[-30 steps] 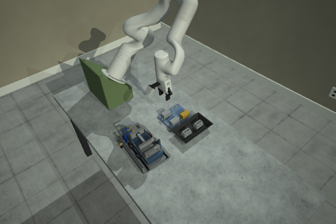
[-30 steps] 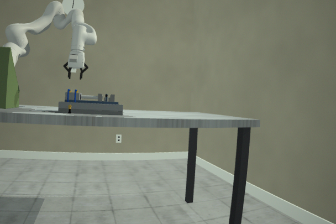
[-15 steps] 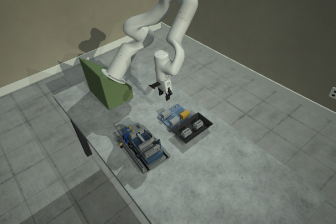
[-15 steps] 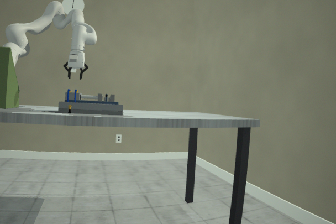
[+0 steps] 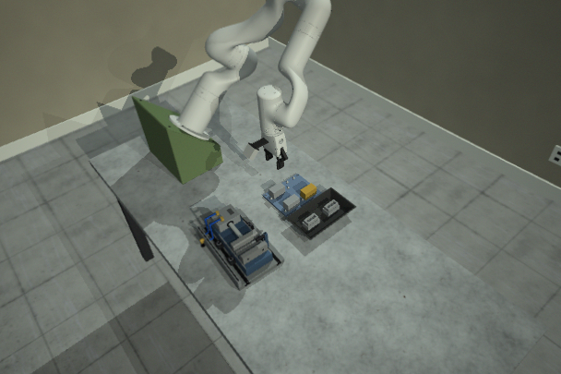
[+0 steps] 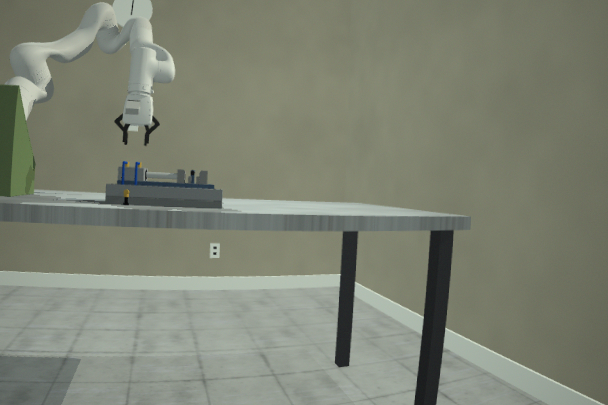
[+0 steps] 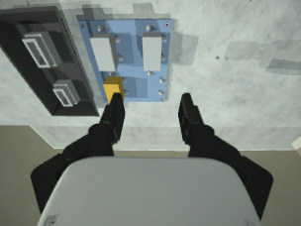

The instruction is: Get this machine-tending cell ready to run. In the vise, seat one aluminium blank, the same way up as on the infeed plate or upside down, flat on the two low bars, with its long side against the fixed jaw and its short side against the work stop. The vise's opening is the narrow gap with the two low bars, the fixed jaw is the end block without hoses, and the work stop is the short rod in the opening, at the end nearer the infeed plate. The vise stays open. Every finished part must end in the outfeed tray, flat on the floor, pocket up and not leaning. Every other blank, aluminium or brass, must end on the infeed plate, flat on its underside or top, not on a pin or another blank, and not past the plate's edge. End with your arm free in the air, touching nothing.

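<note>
Right now the aluminium blank is 170 mm below my hand. From my hand the other things lie so: cylinder rod 100 mm ahead, 260 mm to the right, 120 mm below; then vise 120 mm ahead, 270 mm to the right, 150 mm below; then brass blank 90 mm ahead, 90 mm to the left, 170 mm below.
</note>
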